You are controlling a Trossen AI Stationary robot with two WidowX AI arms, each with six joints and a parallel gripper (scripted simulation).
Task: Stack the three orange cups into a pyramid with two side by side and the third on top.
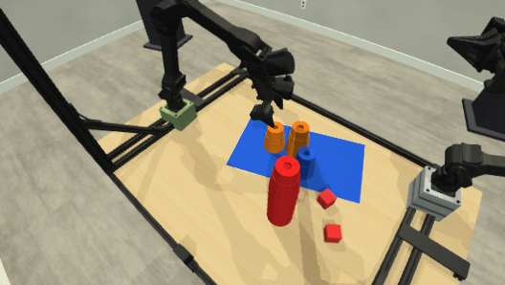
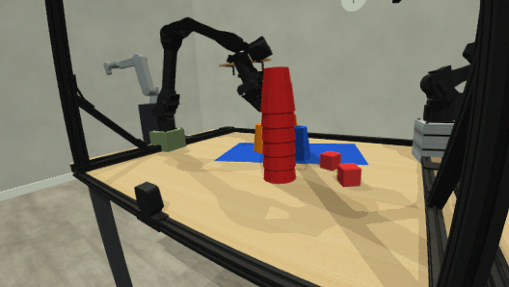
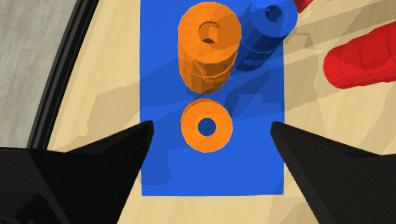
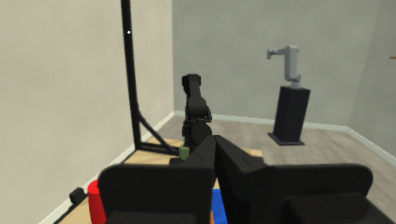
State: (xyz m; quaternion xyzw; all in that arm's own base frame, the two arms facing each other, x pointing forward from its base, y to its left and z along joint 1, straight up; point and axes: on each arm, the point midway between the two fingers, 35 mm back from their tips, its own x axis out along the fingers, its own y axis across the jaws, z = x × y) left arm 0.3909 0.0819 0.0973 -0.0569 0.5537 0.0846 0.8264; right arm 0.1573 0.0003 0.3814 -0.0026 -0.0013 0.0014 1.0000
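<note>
Now: the blue cup 430 mm below my right hand, 240 mm to the left of it and 40 mm behind it.
</note>
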